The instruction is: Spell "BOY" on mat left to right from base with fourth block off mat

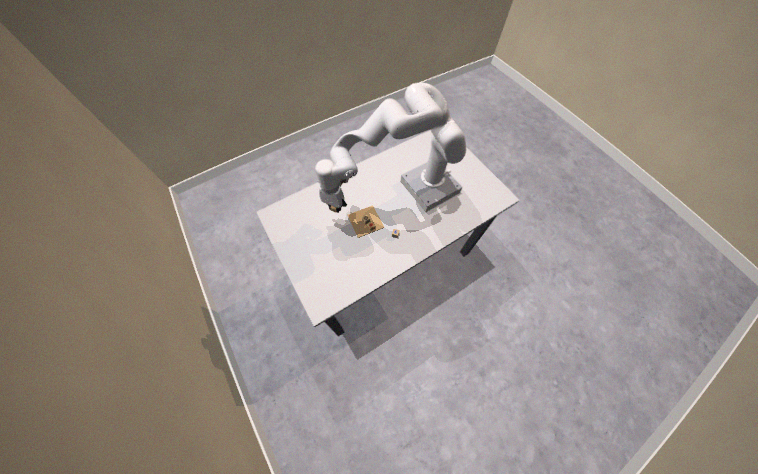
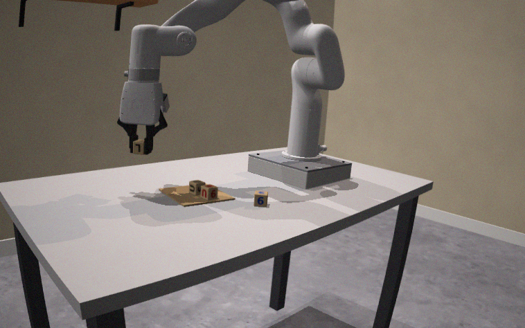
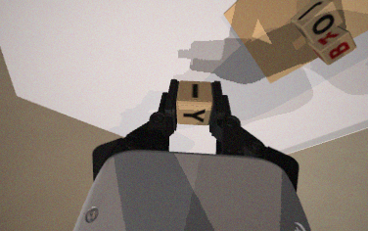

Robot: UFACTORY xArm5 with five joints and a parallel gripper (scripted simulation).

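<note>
Right now the wooden block is 12 cm behind my hand, 7 cm to the left of it and 10 cm below it. The rest, counted from my hand: tan mat: 12 cm behind, 7 cm to the left, 12 cm below.
</note>
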